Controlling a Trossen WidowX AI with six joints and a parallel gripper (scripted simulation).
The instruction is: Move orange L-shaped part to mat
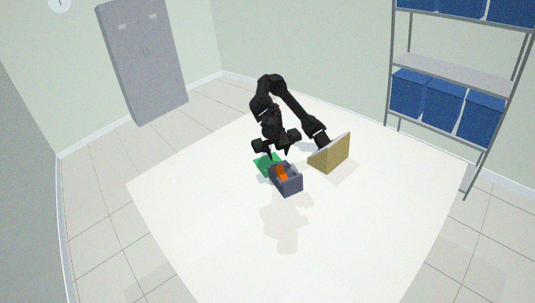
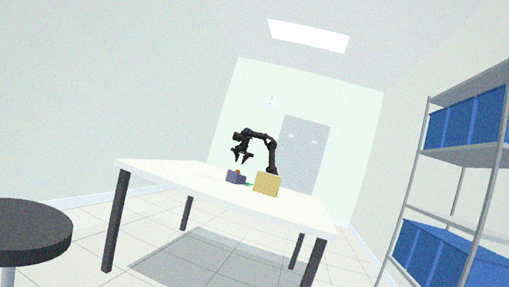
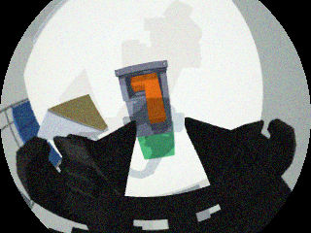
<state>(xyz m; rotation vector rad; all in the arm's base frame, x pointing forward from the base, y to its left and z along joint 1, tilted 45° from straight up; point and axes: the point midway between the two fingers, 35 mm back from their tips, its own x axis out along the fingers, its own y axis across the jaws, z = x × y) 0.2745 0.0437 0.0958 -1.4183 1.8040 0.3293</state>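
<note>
Now: the orange L-shaped part 10 mm behind my gripper tip, 30 mm to the left of it and 110 mm below it. Also, from my gripper tip: green mat 60 mm behind, 140 mm to the right, 160 mm below.
</note>
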